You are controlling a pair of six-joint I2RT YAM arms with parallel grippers.
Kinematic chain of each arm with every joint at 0, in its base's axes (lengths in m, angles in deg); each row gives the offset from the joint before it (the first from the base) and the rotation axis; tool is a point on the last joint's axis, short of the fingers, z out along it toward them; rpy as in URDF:
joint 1: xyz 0 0 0.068 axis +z
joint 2: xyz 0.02 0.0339 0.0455 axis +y
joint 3: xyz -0.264 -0.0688 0 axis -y
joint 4: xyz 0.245 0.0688 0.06 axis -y
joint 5: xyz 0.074 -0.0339 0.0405 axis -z
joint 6: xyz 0.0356 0 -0.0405 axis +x
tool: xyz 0 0 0 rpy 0 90 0
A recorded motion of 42 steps. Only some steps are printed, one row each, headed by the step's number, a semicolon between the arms.
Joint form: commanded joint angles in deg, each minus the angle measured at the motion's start. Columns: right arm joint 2, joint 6, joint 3, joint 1, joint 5, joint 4; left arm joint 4, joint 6, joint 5, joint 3, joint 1, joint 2.
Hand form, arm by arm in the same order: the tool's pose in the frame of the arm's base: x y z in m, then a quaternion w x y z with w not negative. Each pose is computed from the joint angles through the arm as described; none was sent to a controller.
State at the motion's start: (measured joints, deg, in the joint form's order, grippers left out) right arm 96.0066 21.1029 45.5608 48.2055 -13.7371 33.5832; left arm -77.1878 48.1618 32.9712 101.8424 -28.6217 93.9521
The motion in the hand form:
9: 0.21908 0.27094 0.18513 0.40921 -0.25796 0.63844 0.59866; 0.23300 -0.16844 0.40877 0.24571 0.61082 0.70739 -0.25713
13: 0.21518 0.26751 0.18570 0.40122 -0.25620 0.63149 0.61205; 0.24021 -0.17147 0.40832 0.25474 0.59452 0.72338 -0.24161
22: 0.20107 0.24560 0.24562 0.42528 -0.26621 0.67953 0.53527; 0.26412 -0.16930 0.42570 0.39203 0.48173 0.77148 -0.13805
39: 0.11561 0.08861 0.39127 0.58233 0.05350 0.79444 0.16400; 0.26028 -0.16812 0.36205 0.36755 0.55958 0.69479 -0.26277
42: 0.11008 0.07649 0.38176 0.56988 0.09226 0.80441 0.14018; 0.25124 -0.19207 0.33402 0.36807 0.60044 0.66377 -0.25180
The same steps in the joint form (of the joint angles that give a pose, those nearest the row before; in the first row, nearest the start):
9: 6.99 14.22 -5.83 -0.04 -15.70 33.09; -1.48 -6.67 0.08 3.79 -3.37 -3.95
13: 6.57 15.99 -7.06 -0.04 -16.85 35.24; 0.71 -9.39 -2.29 4.24 -3.37 -3.16
22: -12.40 7.30 -4.80 -0.22 -11.14 5.13; 19.34 -21.87 -17.66 1.78 -2.32 -5.44
39: -52.49 8.33 14.90 -3.38 45.34 -68.87; 30.85 -13.97 2.01 -17.62 -0.46 -9.84
42: -54.60 12.03 13.78 -4.87 47.75 -73.56; 37.88 -11.43 -0.26 -24.13 -5.29 -9.84

